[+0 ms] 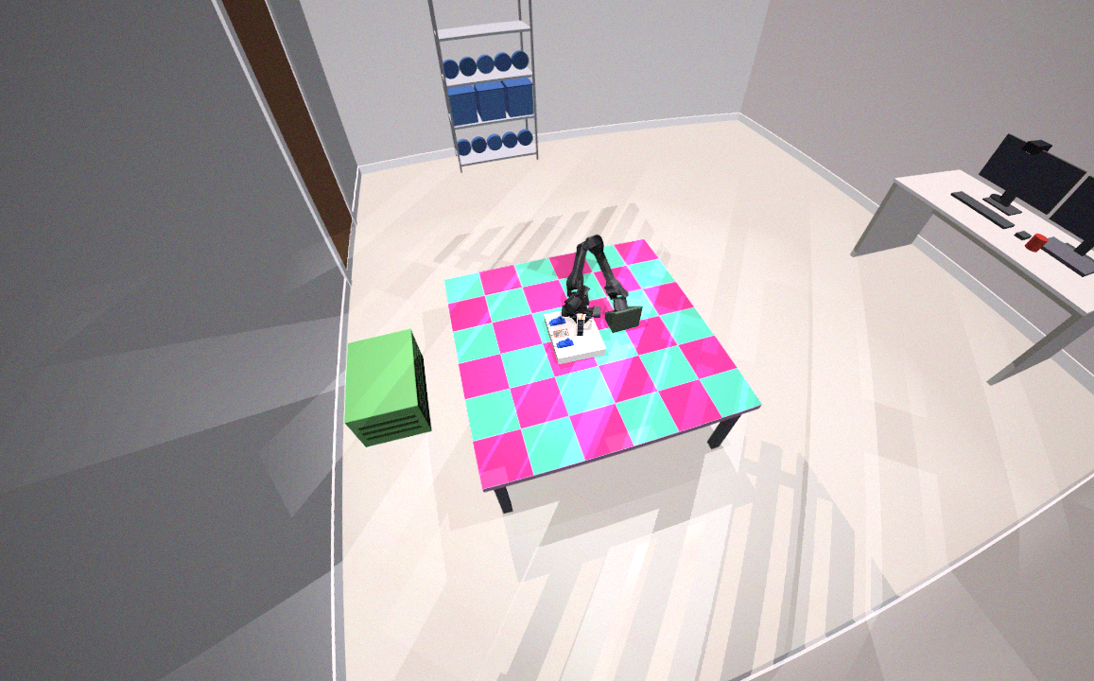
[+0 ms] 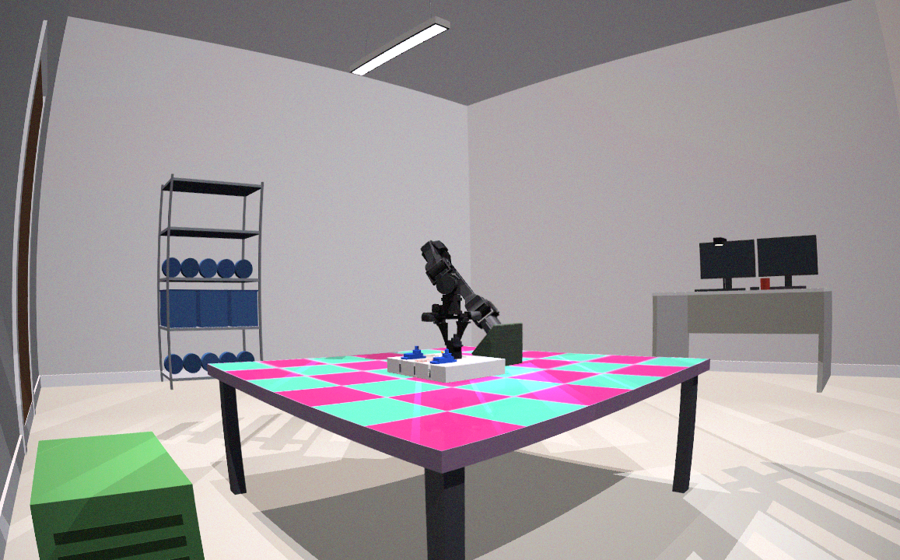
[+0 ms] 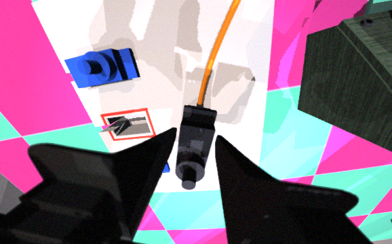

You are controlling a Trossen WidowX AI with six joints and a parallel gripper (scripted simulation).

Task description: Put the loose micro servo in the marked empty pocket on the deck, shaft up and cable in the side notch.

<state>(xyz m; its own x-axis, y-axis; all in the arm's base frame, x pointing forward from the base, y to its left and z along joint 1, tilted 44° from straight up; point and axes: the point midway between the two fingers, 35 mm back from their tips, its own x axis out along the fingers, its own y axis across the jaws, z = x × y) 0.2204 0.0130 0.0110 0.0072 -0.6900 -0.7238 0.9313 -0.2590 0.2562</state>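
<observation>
My gripper tip is now 70 mm above the white deck and 10 mm past it.
</observation>
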